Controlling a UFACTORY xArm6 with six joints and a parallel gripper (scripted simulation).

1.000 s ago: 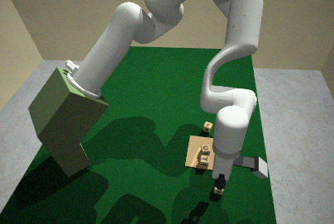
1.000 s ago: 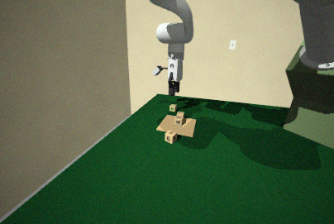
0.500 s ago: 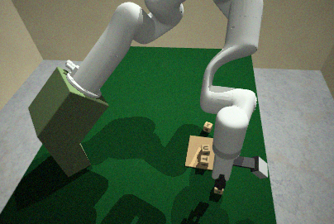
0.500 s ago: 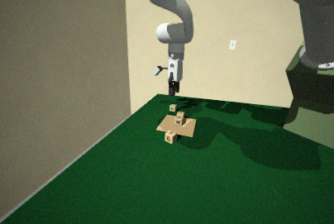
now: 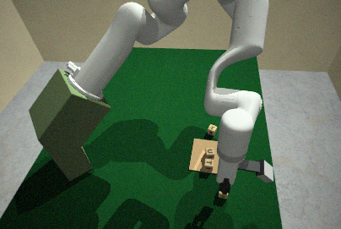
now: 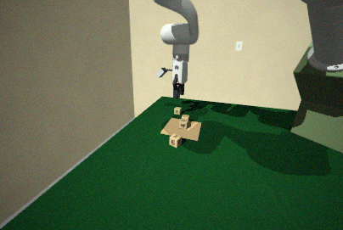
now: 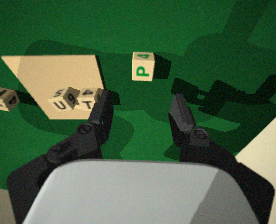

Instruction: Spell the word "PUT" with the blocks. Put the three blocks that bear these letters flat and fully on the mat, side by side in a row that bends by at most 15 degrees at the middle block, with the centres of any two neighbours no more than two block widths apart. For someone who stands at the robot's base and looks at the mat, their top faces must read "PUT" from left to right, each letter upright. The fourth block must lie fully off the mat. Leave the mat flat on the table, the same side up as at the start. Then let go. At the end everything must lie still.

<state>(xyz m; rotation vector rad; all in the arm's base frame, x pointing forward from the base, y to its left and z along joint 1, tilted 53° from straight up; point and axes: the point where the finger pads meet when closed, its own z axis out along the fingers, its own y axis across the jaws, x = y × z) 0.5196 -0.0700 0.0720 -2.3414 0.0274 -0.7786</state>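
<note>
The P block is 9 cm below my hand. Round my hand: mat (12 cm to the left, 11 cm below, 9 cm behind).
</note>
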